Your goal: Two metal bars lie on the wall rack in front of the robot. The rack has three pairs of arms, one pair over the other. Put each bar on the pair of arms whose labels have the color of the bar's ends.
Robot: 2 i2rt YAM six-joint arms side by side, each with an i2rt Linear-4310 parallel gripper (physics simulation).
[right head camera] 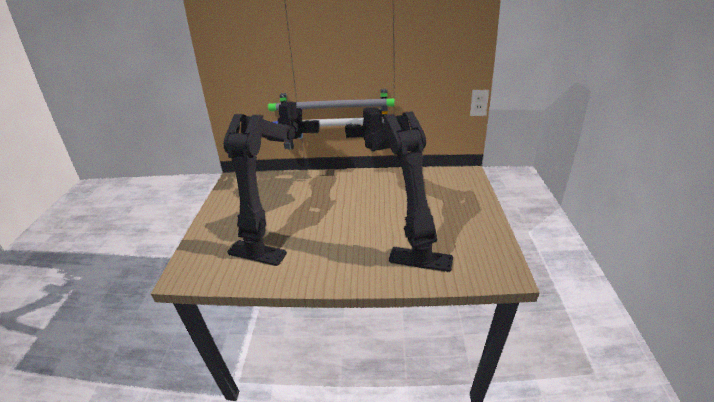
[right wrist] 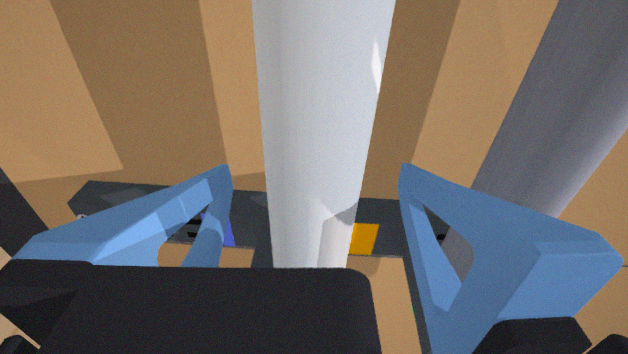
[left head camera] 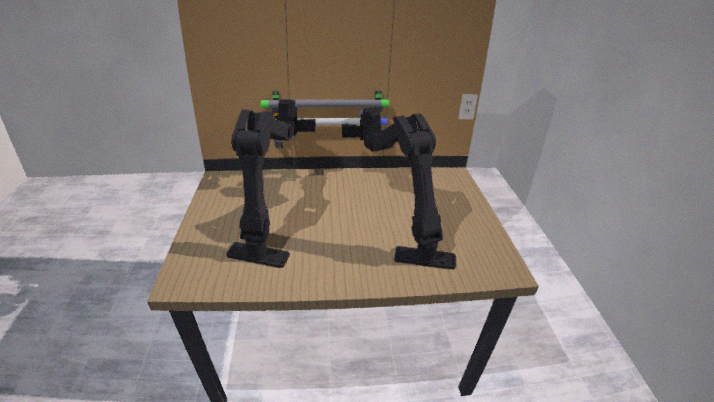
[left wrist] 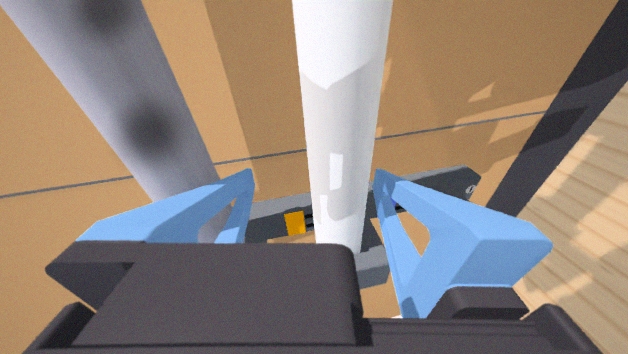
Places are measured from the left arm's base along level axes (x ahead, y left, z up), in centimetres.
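Pixels of known places: left gripper, fingertip midpoint: [left wrist: 313, 177]; right gripper, fingertip midpoint: [right wrist: 315, 175]; left arm's base, link origin: [right head camera: 256, 253] [left head camera: 257, 255]; right arm's base, link origin: [right head camera: 420, 260] [left head camera: 425, 258].
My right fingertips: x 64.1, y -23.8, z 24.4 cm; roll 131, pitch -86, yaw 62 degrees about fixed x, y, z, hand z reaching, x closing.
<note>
For each thing: its middle in the pictures, then the offset to it from my right fingertips. "*": a spot on its surface instead. Level surfaces: height alone.
- grey bar with green ends, body centre: [left head camera: 325, 103] [right head camera: 330, 104] dx -6.8, dy +16.4, dz +7.5 cm
- white bar with blue ends, body centre: [left head camera: 325, 121] [right head camera: 332, 122] dx -7.8, dy +16.0, dz +0.0 cm
- blue label, surface spot: [right wrist: 229, 236] * dx +0.8, dy -4.2, dz -4.4 cm
- wooden table, surface height: dz -24.4 cm
- brown wall panel, surface spot: [left head camera: 340, 50] [right head camera: 343, 51] * dx -1.7, dy +11.7, dz +27.8 cm
- wall socket, body centre: [right head camera: 479, 103] [left head camera: 468, 106] dx +13.7, dy -41.3, dz +5.5 cm
A grey bar with green ends [left head camera: 325, 103] [right head camera: 335, 104] [left wrist: 150, 130] [right wrist: 550, 110] lies level on the top pair of arms, by the green labels [left head camera: 275, 96] [right head camera: 383, 94]. A white bar with blue ends [left head camera: 332, 121] [right head camera: 341, 122] [left wrist: 342, 110] [right wrist: 315, 100] lies below it, by the orange labels [left wrist: 295, 223] [right wrist: 365, 239] of the middle pair. A blue label [right wrist: 229, 236] shows lower on the rack [left wrist: 435, 182] [right wrist: 250, 210]. My left gripper [left wrist: 313, 177] and my right gripper [right wrist: 315, 175] are open, their fingers on either side of the white bar. The head views hide most of the fingers.
The wooden table [left head camera: 350, 280] [right head camera: 350, 280] carries both arm bases. The brown wall panel [left head camera: 340, 50] [right head camera: 345, 50] stands behind the rack, with a dark strip [left head camera: 430, 161] [right head camera: 440, 160] along its foot. A wall socket [left head camera: 467, 106] [right head camera: 479, 103] is at the right.
</note>
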